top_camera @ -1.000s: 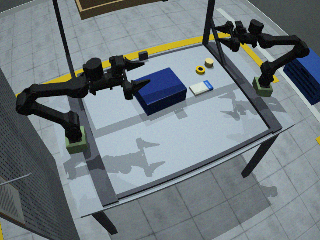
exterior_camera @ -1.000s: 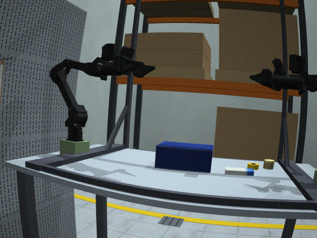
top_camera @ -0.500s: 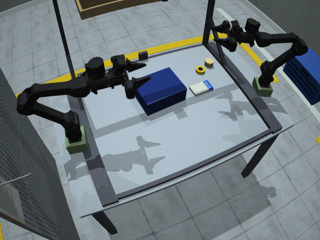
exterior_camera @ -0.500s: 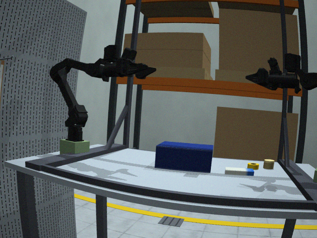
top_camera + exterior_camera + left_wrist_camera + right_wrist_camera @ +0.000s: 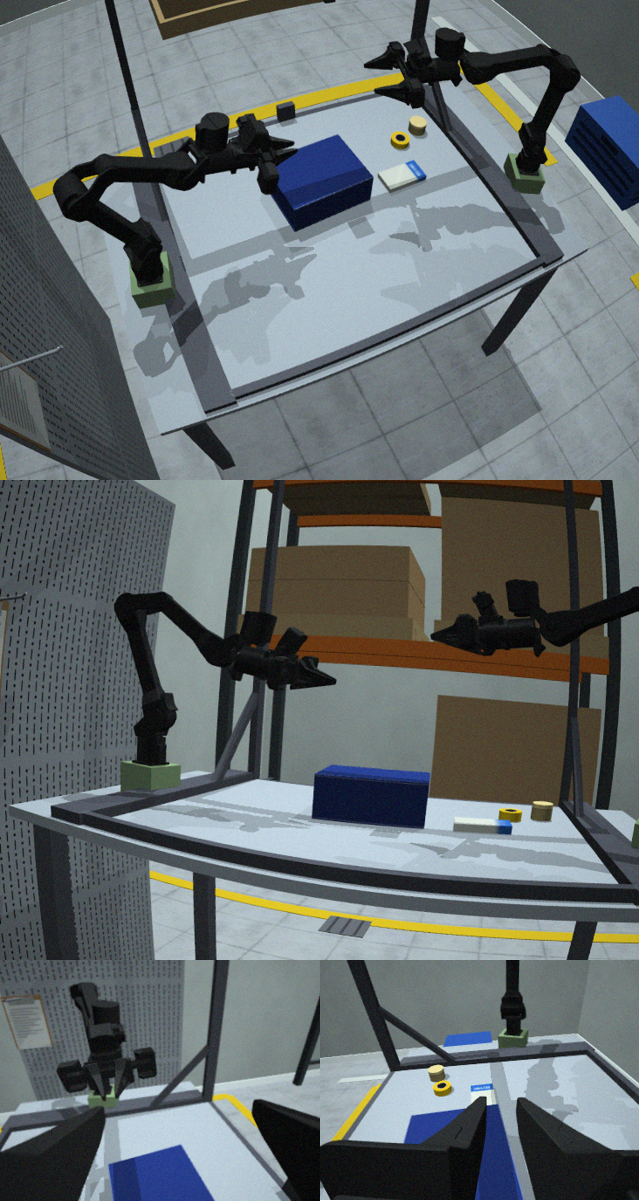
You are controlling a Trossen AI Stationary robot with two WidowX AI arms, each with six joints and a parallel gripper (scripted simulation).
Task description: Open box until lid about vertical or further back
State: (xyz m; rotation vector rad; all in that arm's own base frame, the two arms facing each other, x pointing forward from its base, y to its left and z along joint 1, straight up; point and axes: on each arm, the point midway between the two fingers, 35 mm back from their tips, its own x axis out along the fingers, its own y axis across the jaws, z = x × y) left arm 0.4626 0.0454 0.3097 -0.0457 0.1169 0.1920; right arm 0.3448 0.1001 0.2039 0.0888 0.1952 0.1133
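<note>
Now: right hand 21 cm above the lid flap, 16 cm past it and 10 cm to the right of it. Round my right hand: yellow ring: 41 cm to the left, 26 cm below, 17 cm behind; then tan cylinder: 48 cm to the left, 24 cm below, 21 cm behind.
</note>
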